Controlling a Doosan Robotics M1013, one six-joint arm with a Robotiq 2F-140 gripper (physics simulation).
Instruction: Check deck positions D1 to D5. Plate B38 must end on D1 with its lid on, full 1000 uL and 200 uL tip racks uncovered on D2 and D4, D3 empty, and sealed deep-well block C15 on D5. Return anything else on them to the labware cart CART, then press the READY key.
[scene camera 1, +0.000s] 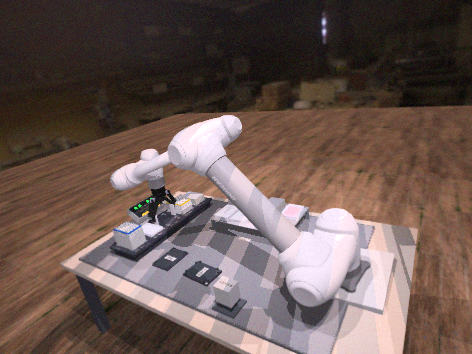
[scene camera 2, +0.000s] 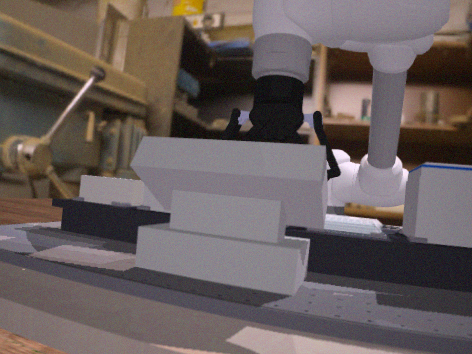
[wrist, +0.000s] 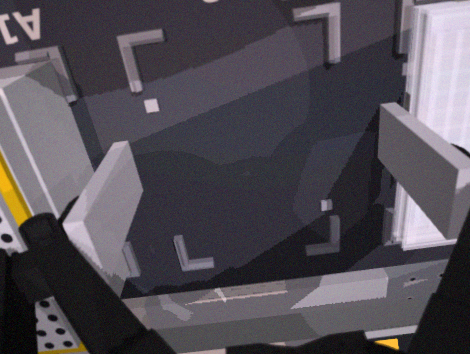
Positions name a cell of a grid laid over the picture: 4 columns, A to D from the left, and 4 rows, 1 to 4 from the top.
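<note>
Through scene camera 1 I see a white block on a base (scene camera 1: B4), and through the wrist camera I see my own gripper (wrist: C2).
</note>
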